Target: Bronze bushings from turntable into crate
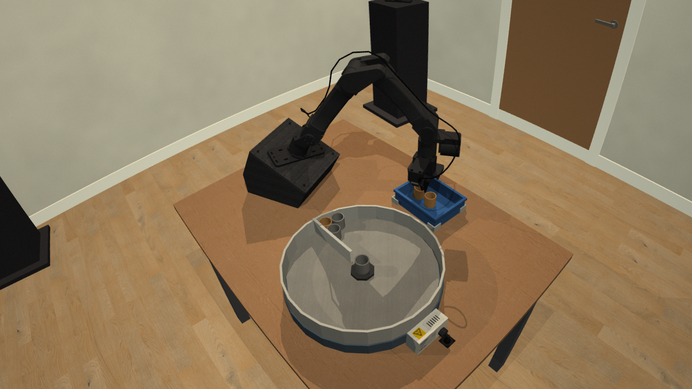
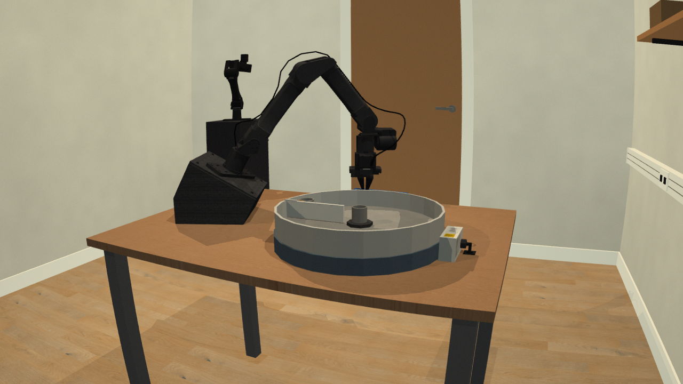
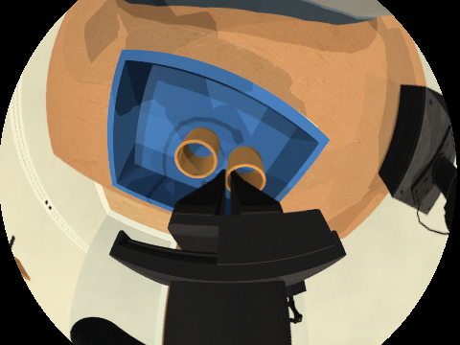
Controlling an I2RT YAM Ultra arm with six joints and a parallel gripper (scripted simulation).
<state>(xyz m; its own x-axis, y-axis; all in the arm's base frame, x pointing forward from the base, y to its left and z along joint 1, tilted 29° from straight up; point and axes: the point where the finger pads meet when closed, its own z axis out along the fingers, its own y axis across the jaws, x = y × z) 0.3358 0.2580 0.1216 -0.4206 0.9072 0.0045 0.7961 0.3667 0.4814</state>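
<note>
Right now the blue crate is 30 mm ahead of my hand, 20 mm below it and 10 mm to the right of it. Also, from my hand: grey turntable (360 mm to the right, 160 mm ahead, 10 mm above).
</note>
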